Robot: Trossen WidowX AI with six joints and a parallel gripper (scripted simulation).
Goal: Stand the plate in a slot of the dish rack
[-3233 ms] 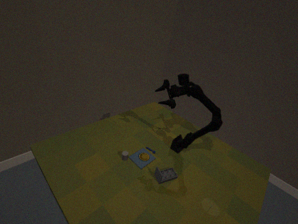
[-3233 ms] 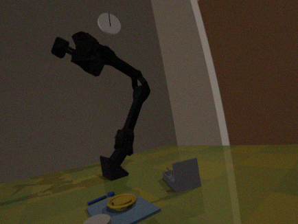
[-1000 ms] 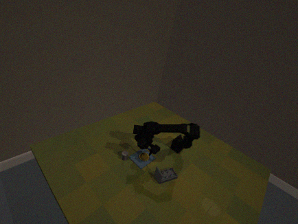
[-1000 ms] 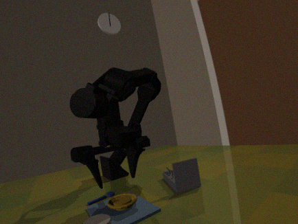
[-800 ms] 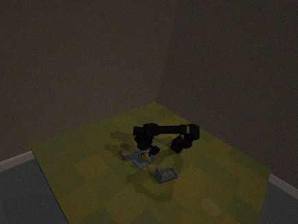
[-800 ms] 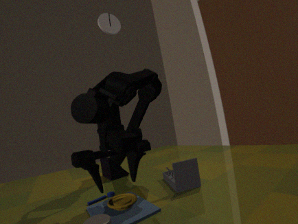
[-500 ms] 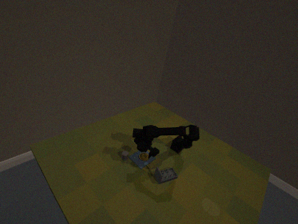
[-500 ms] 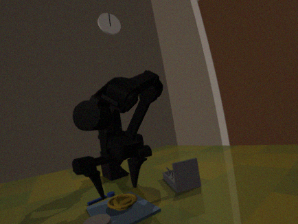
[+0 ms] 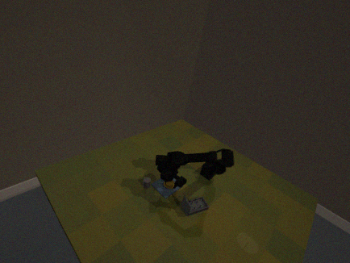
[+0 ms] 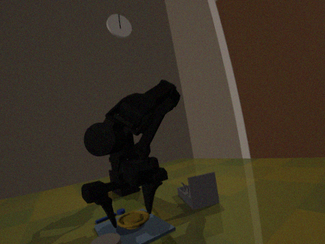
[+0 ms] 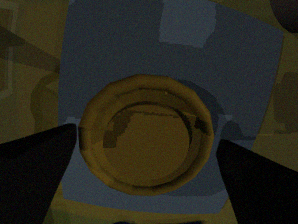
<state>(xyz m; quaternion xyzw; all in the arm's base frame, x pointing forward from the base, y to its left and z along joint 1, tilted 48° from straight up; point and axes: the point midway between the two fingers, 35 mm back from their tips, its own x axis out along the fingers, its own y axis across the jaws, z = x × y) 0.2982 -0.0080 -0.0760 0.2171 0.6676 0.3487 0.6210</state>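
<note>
My gripper tip is now 1 cm to the left of the blue mat, 1 cm short of it and 1 cm above it. The rest, counted from my gripper tip: grey dish rack 20 cm to the left, 3 cm behind, 1 cm above; yellow plate right at my gripper tip.
</note>
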